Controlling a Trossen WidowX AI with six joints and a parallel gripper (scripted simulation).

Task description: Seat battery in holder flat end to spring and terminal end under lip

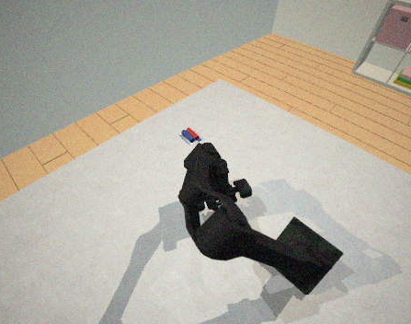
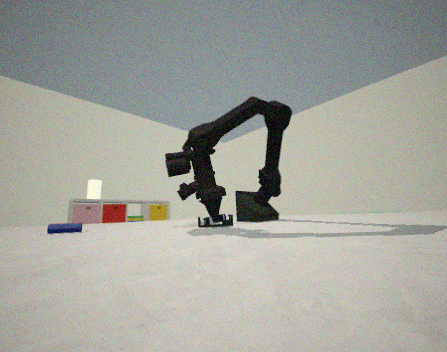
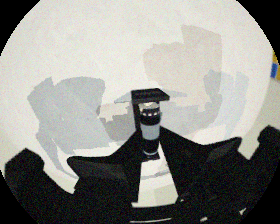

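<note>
Now: the battery 1 cm above my gripper tip.
</note>
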